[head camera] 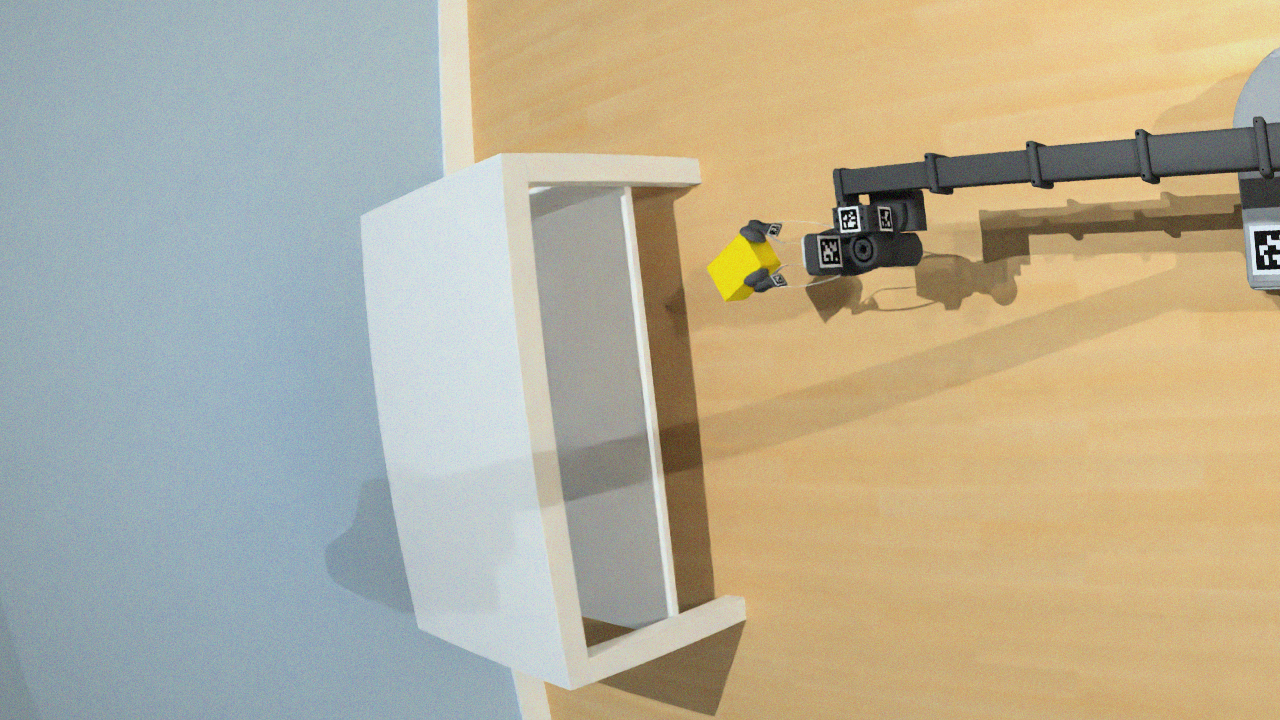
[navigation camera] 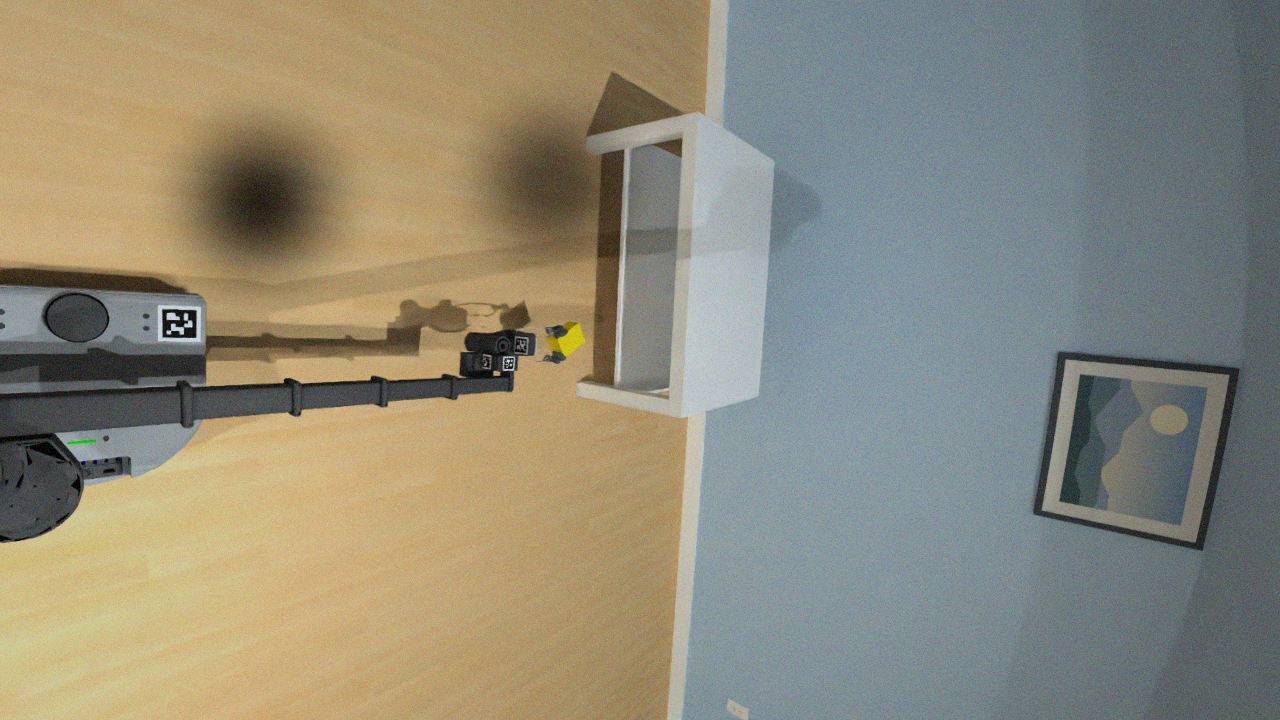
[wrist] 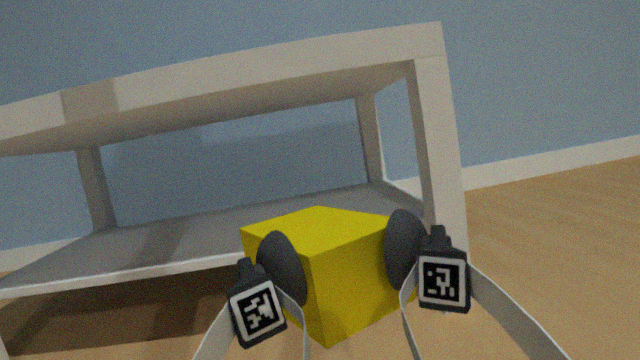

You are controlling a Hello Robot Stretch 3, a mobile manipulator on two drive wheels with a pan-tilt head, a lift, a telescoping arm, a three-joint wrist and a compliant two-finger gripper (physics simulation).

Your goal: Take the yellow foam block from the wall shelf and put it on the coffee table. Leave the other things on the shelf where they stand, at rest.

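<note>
The yellow foam block is held turned at an angle between the two dark rubber fingertips. My gripper is shut on it. Gripper and block hang above the wood floor, in front of the open long side of a low white table, near one end. The wrist view looks at the underside of its top. This may be the coffee table; I cannot tell for sure. The wall shelf and its other things do not show.
The white table stands against the blue wall and has a grey lower board between its end panels. My extended arm reaches over the floor. A framed picture hangs on the wall.
</note>
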